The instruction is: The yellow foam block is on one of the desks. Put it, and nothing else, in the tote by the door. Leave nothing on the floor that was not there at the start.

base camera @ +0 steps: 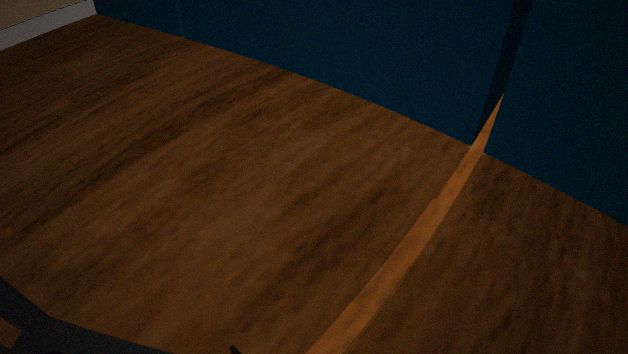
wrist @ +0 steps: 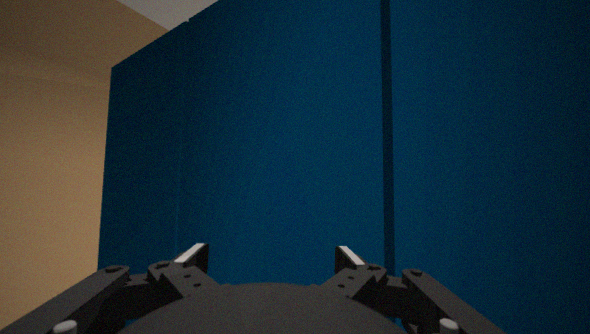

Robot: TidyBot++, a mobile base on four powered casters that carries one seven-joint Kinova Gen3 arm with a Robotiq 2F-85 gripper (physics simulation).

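Frame: origin at the arm's base, x ahead, y left, z up, level; centimetres.
Seen in the pictures: gripper, fingertip midpoint: [wrist: 272,259].
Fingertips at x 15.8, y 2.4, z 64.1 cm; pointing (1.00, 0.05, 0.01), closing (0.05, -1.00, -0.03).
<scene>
A point is followed by its place in that frame.
My gripper [wrist: 272,259] @(x 15.8, y 2.4, z 64.1 cm) is open, its two fingertips wide apart at the bottom of the wrist view, with the blue partition beyond them and no object between them. The yellow foam block, the desks, the tote and the door do not show in either view.
A tall blue partition [base camera: 325,40] @(x 76.6, y 5.0, z -29.4 cm) [wrist: 280,140] @(x 76.2, y 4.5, z 83.6 cm) stands ahead on the wooden floor [base camera: 225,200] @(x 40.4, y 15.8, z -39.7 cm). A dark vertical strip [wrist: 387,125] @(x 64.9, y -27.9, z 86.6 cm) runs down it. A tan wall [wrist: 50,175] @(x 138.7, y 146.8, z 71.4 cm) is at the left, with a pale baseboard [base camera: 50,22] @(x 139.1, y 145.1, z -35.8 cm). A bright strip of light [base camera: 400,260] crosses the floor.
</scene>
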